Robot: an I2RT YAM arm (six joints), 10 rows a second.
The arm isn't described. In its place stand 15 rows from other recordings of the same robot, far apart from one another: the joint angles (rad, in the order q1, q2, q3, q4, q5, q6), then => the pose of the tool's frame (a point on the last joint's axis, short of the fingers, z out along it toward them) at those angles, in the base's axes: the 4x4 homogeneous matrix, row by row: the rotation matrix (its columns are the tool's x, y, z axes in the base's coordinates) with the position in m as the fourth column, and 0 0 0 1 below.
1.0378 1.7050 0.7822 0.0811 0.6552 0.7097 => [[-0.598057 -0.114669 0.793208 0.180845], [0.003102 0.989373 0.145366 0.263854], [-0.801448 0.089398 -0.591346 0.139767], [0 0 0 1]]
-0.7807 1.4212 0.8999 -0.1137 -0.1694 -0.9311 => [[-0.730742 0.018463 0.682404 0.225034], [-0.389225 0.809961 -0.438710 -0.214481], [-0.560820 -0.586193 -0.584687 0.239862], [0 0 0 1]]
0.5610 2.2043 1.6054 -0.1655 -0.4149 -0.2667 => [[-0.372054 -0.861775 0.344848 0.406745], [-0.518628 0.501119 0.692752 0.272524], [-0.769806 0.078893 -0.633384 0.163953], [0 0 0 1]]
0.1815 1.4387 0.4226 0.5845 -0.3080 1.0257 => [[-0.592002 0.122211 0.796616 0.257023], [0.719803 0.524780 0.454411 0.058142], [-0.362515 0.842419 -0.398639 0.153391], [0 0 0 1]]
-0.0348 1.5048 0.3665 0.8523 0.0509 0.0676 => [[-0.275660 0.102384 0.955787 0.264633], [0.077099 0.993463 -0.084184 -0.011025], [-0.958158 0.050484 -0.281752 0.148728], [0 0 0 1]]
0.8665 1.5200 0.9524 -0.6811 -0.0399 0.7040 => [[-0.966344 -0.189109 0.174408 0.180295], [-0.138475 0.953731 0.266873 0.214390], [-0.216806 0.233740 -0.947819 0.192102], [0 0 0 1]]
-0.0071 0.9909 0.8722 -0.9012 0.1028 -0.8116 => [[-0.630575 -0.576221 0.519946 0.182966], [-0.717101 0.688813 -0.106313 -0.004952], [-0.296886 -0.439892 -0.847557 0.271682], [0 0 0 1]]
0.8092 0.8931 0.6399 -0.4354 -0.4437 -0.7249 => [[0.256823 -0.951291 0.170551 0.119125], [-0.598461 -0.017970 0.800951 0.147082], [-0.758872 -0.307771 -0.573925 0.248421], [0 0 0 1]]
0.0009 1.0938 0.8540 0.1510 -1.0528 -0.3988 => [[0.254491 -0.832328 0.492407 0.242271], [-0.192040 0.455537 0.869257 0.031148], [-0.947816 -0.315780 -0.043911 0.340001], [0 0 0 1]]
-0.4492 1.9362 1.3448 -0.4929 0.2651 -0.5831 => [[-0.956209 0.003494 0.292663 0.357920], [-0.128942 0.892635 -0.431944 -0.182897], [-0.262750 -0.450766 -0.853096 0.177504], [0 0 0 1]]
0.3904 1.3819 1.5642 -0.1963 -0.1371 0.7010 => [[-0.334553 -0.376318 0.863978 0.284586], [0.553241 0.663759 0.503338 0.122375], [-0.762889 0.646381 -0.013868 0.474698], [0 0 0 1]]
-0.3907 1.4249 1.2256 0.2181 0.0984 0.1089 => [[0.068341 0.465143 0.882593 0.315872], [0.088826 0.878312 -0.469765 -0.133882], [-0.993700 0.110502 0.018708 0.387060], [0 0 0 1]]
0.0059 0.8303 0.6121 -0.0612 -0.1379 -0.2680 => [[-0.229394 -0.206075 0.951268 0.199061], [-0.263648 0.953949 0.143078 0.006069], [-0.936946 -0.217978 -0.273161 0.283778], [0 0 0 1]]
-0.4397 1.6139 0.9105 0.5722 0.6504 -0.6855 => [[-0.649975 0.607789 0.456208 0.315209], [-0.251019 0.394911 -0.883762 -0.172101], [-0.717302 -0.688940 -0.104115 0.251158], [0 0 0 1]]
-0.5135 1.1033 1.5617 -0.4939 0.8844 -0.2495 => [[-0.273091 0.946543 0.171688 0.152563], [-0.025643 0.171246 -0.984894 -0.117655], [-0.961646 -0.273369 -0.022494 0.507968], [0 0 0 1]]
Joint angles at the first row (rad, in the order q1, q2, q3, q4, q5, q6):
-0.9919 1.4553 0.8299 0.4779 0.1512 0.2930
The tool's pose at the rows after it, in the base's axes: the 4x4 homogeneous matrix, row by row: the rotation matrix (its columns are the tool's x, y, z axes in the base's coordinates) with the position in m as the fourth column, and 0 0 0 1 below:
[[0.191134 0.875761 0.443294 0.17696], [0.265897 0.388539 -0.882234 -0.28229], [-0.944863 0.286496 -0.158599 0.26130], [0 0 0 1]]
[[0.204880 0.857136 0.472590 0.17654], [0.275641 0.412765 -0.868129 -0.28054], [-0.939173 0.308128 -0.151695 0.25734], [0 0 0 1]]
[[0.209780 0.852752 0.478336 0.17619], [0.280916 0.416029 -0.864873 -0.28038], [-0.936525 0.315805 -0.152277 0.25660], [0 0 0 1]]
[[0.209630 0.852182 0.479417 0.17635], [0.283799 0.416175 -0.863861 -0.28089], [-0.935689 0.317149 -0.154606 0.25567], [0 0 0 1]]
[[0.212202 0.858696 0.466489 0.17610], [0.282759 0.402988 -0.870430 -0.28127], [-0.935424 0.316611 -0.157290 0.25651], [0 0 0 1]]
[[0.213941 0.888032 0.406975 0.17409], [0.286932 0.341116 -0.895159 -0.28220], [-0.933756 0.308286 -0.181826 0.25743], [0 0 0 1]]
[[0.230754 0.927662 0.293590 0.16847], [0.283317 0.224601 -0.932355 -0.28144], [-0.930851 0.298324 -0.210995 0.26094], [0 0 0 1]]
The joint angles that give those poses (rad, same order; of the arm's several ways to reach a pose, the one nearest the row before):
-0.9997 1.4662 0.8299 0.4761 0.1041 0.3112
-1.0016 1.4667 0.8098 0.5041 0.0698 0.3278
-1.0031 1.4665 0.8068 0.5066 0.0617 0.3348
-1.0038 1.4700 0.8069 0.5076 0.0596 0.3361
-1.0034 1.4690 0.8110 0.4996 0.0744 0.3382
-1.0032 1.4643 0.8229 0.4568 0.1385 0.3447
-1.0039 1.4444 0.8360 0.3886 0.2558 0.3666

